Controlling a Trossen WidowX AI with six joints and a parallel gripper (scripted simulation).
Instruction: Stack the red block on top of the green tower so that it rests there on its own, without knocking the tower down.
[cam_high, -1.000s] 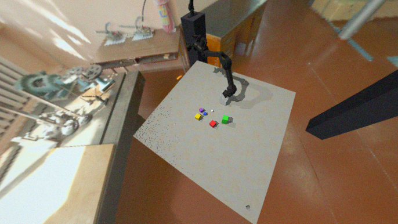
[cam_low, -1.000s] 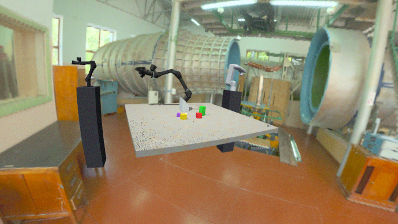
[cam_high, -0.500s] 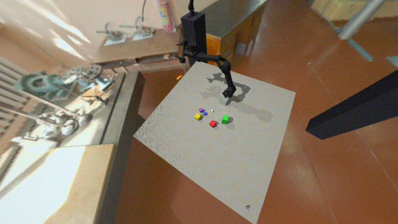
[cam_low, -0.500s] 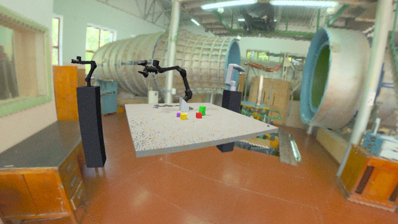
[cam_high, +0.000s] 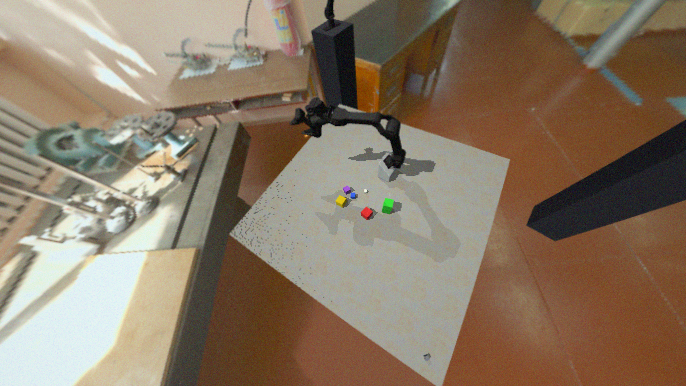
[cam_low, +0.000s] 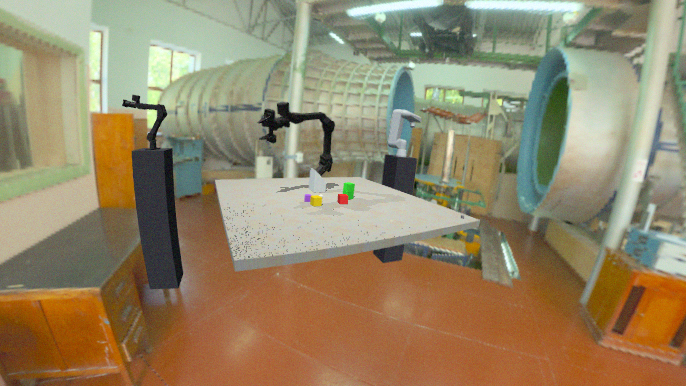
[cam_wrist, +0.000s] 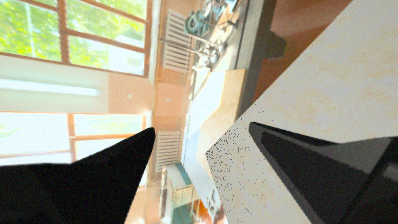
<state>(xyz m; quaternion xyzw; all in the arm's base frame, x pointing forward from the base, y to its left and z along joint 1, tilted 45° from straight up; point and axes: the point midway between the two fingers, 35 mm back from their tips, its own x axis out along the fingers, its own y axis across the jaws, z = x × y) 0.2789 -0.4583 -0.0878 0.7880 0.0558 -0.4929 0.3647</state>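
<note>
My gripper tip is 50 mm short of the red block, 480 mm to the right of it and 360 mm above it. From my gripper tip the other things lie so: yellow block 70 mm ahead, 320 mm to the left, 360 mm below; then blue block 350 mm to the left, 370 mm below; then purple block 10 mm behind, 290 mm to the left, 360 mm below.
</note>
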